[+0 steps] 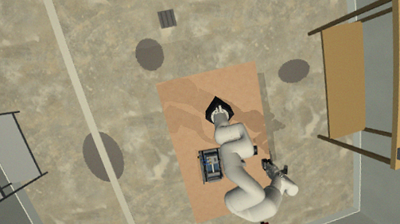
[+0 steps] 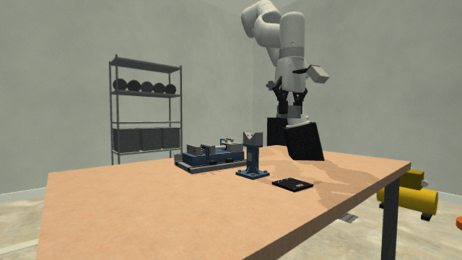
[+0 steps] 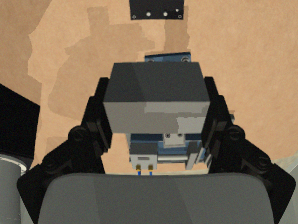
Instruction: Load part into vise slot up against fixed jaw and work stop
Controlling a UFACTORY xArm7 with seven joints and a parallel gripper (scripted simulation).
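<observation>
Now: the grey block 10 mm below my hand. Also, from my hand: black infeed plate (10 mm to the left, 240 mm below); then work stop (100 mm ahead, 340 mm to the right, 150 mm below); then grey V-block (10 mm ahead, 130 mm to the right, 110 mm below).
</observation>
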